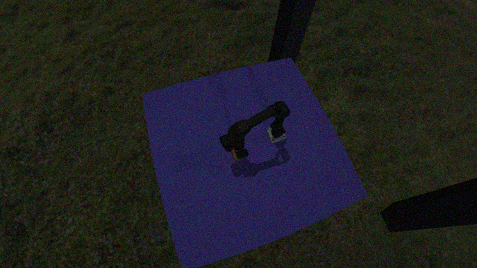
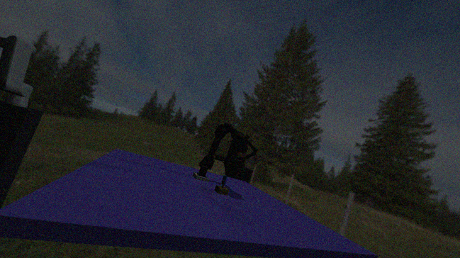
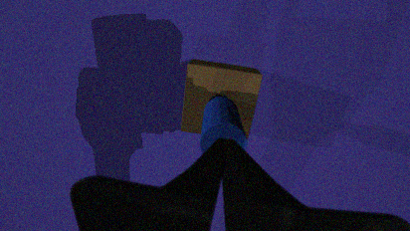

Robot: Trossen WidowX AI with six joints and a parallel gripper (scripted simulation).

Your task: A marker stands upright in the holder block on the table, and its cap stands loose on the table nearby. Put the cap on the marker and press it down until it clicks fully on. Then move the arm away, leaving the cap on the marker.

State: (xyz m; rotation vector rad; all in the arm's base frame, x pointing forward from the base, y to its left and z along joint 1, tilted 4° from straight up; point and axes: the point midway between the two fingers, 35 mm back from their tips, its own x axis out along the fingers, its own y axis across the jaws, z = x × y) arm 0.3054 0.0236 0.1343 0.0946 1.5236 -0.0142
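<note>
The blue cap lies 30 mm below my gripper tip. Round my gripper tip: holder block 100 mm below.
</note>
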